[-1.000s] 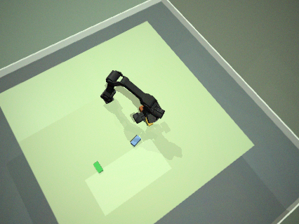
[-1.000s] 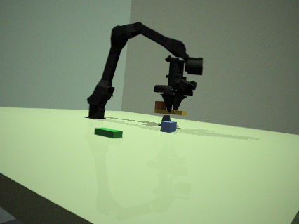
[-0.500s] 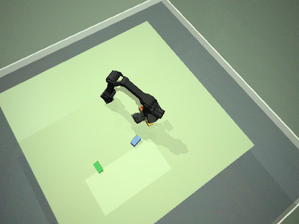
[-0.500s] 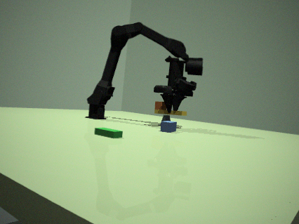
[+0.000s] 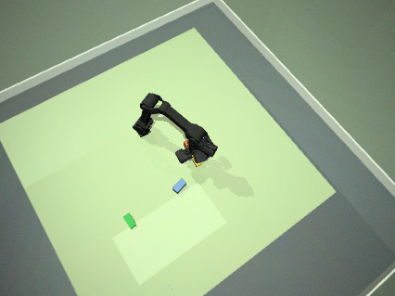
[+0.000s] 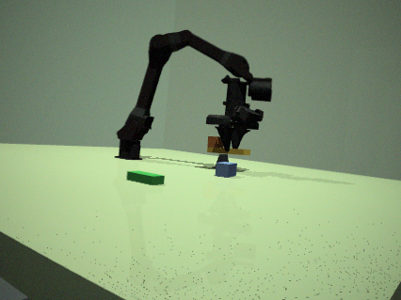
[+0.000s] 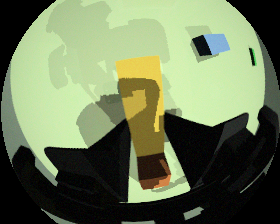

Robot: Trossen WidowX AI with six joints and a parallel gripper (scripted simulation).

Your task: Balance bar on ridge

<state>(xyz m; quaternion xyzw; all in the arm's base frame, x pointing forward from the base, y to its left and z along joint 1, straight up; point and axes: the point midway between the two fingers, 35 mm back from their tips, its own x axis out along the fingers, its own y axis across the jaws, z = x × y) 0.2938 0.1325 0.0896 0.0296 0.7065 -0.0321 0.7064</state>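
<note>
Now: the bar 4 cm behind my gripper tip and 1 cm above it. Also, from my gripper tip: blue block (8 cm ahead, 14 cm to the right, 4 cm below); flat green block (9 cm ahead, 43 cm to the right, 5 cm below).
</note>
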